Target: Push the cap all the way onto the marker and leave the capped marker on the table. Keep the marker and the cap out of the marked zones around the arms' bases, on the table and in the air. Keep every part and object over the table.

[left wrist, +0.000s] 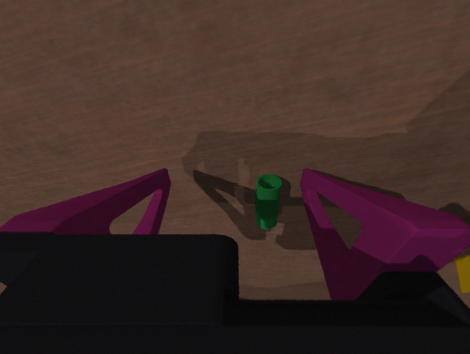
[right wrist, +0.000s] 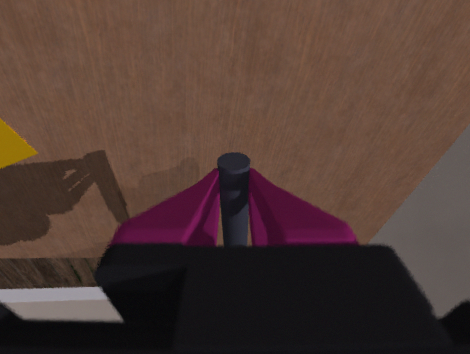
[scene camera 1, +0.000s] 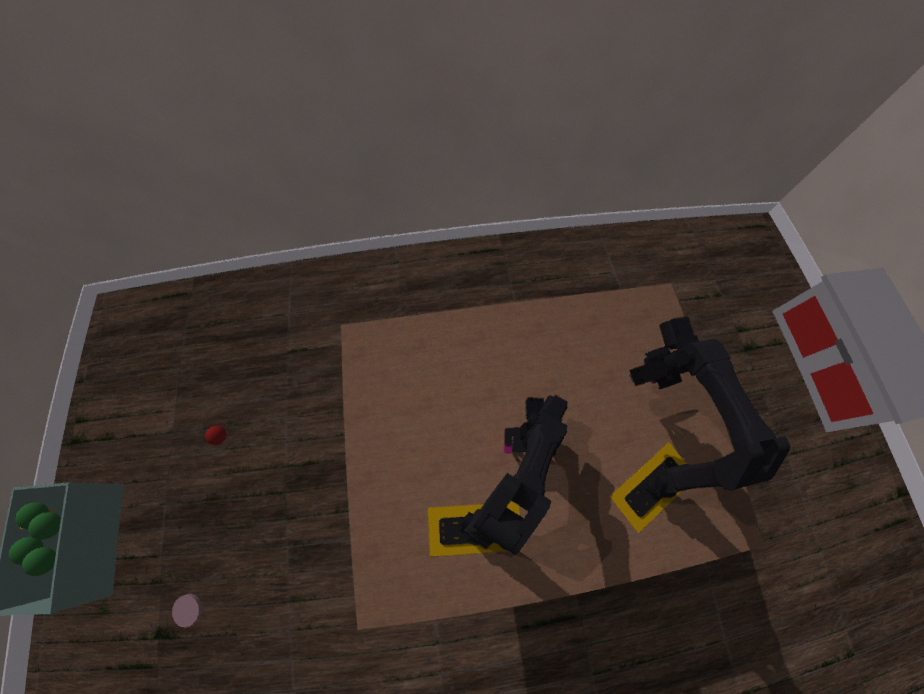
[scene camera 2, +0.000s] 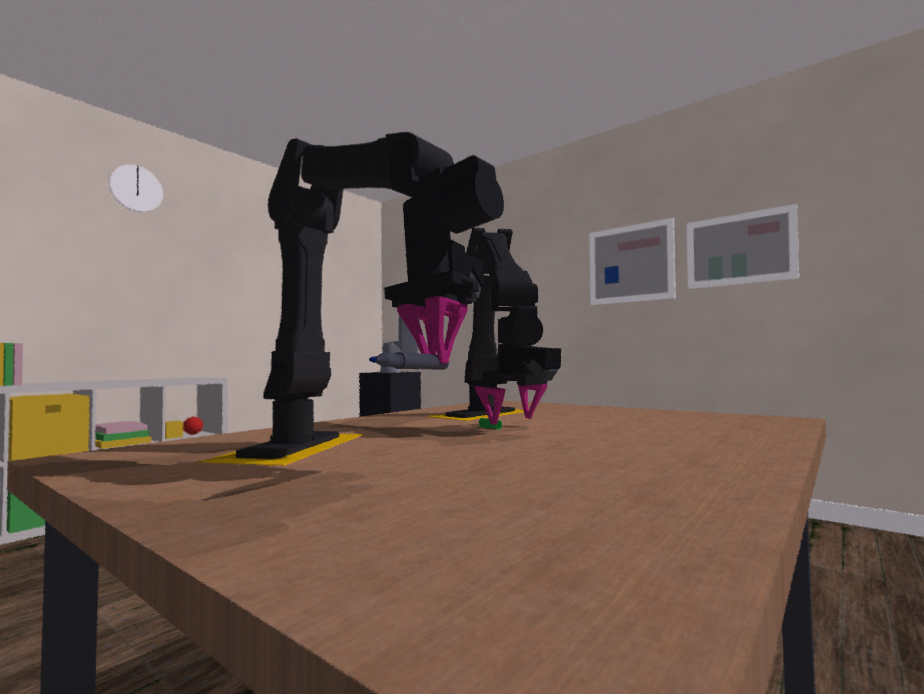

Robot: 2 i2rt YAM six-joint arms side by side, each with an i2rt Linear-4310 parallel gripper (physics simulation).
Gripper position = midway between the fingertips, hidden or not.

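Note:
I can see my left gripper at (scene camera 2: 511,421) and also at (left wrist: 235,176), while my right gripper is at (scene camera 2: 437,364) and at (right wrist: 234,177). A dark grey marker appears at (scene camera 2: 400,360) and at (right wrist: 233,167), though in the left wrist view the marker is out of frame. Then there is a green cap (left wrist: 267,192); in the right wrist view the cap is out of frame.

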